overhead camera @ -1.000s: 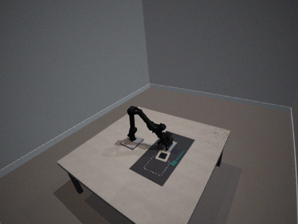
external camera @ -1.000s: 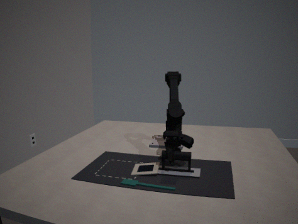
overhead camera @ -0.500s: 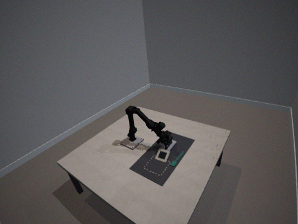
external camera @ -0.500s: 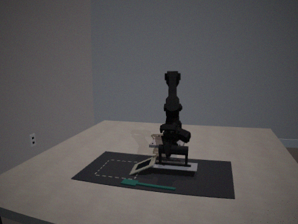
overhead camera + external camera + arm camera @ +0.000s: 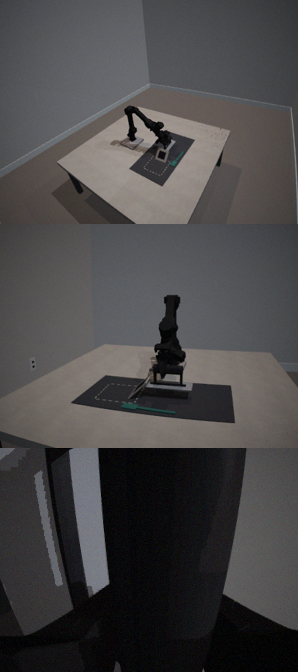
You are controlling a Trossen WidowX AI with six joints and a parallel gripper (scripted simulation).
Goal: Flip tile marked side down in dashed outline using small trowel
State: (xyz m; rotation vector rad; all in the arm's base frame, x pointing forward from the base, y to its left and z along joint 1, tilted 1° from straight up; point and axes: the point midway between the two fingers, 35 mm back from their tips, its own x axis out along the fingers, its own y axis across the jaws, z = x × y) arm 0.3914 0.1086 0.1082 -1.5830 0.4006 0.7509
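The tile lies 100 mm to the right of my gripper tip and 60 mm below it. Also, from my gripper tip: green trowel 120 mm ahead, 100 mm below, 30 mm to the right.
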